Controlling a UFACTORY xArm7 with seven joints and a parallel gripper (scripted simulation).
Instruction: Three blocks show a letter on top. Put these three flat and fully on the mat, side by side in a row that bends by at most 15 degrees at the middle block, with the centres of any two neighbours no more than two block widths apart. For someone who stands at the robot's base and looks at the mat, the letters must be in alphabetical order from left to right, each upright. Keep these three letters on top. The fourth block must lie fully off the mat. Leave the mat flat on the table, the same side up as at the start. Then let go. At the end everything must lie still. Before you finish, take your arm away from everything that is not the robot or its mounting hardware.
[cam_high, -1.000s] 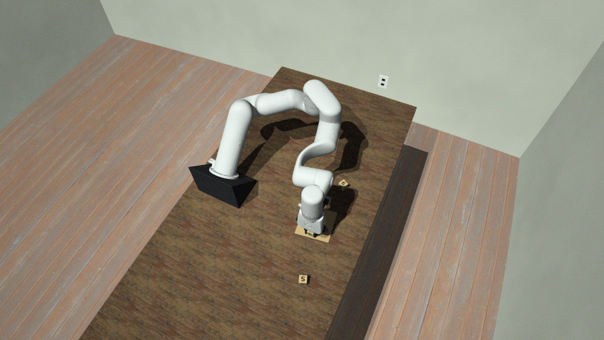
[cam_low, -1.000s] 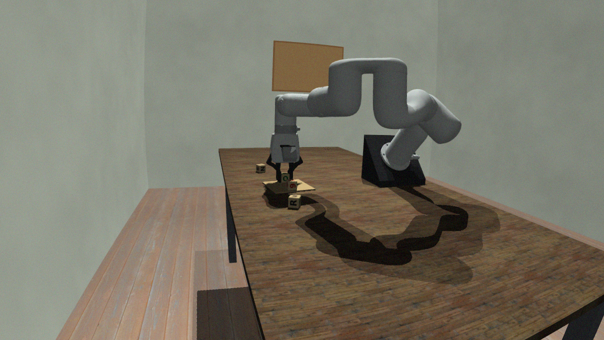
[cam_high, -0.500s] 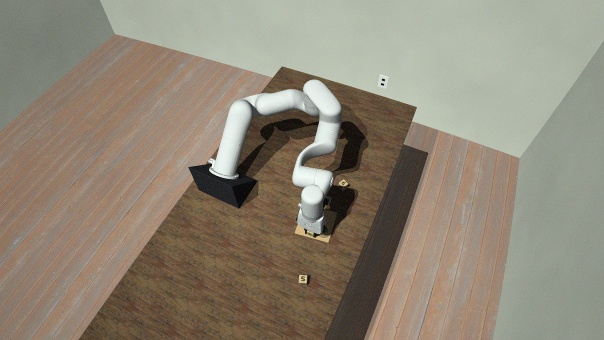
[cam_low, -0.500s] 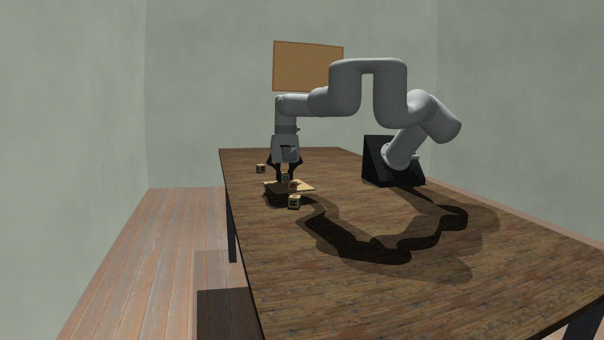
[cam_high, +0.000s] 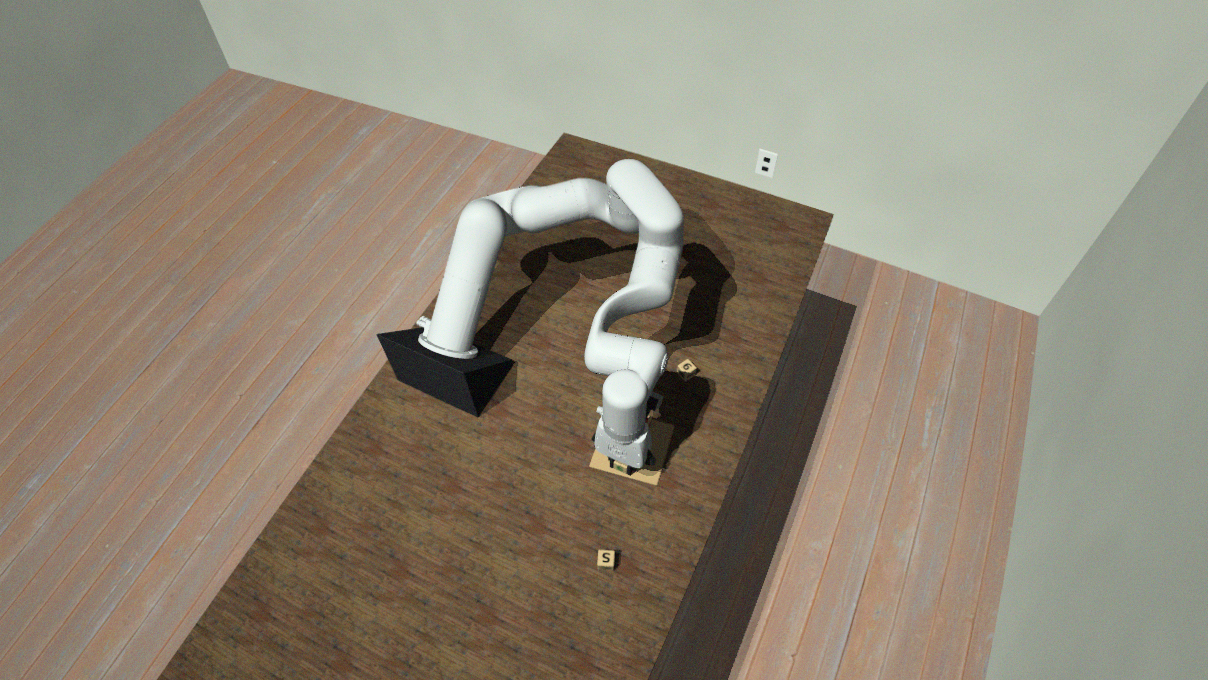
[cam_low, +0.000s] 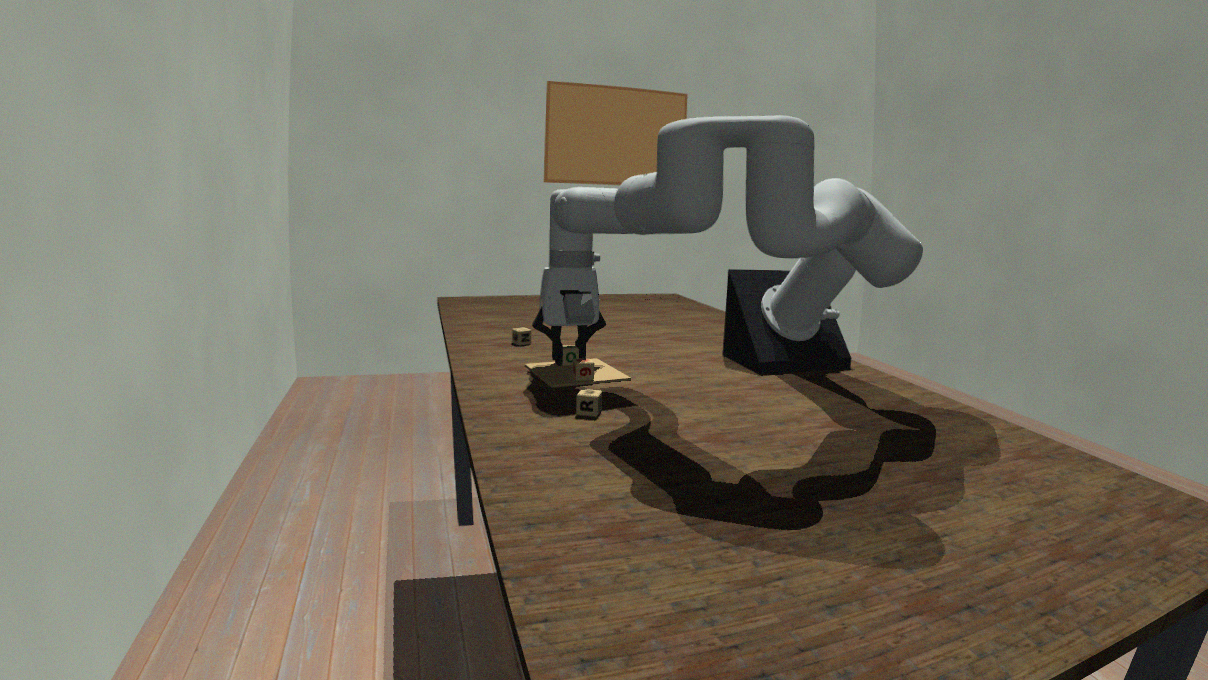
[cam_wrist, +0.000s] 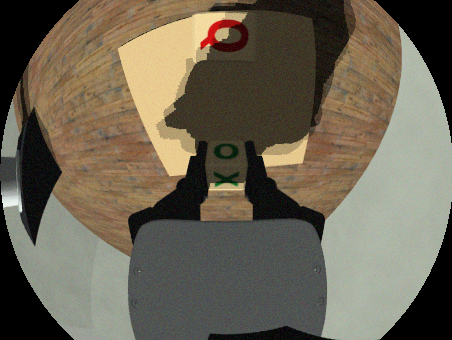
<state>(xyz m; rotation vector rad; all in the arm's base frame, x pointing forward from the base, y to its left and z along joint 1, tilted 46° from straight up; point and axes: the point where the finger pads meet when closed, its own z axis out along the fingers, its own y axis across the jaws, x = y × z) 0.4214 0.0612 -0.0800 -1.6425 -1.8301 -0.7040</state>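
Now: hand 50 mm to the right of the tan mat and 20 mm above it. Round my hand: S block (190 mm to the right, 70 mm ahead, 10 mm below); red-marked block (100 mm to the left, 10 mm below, 10 mm behind).
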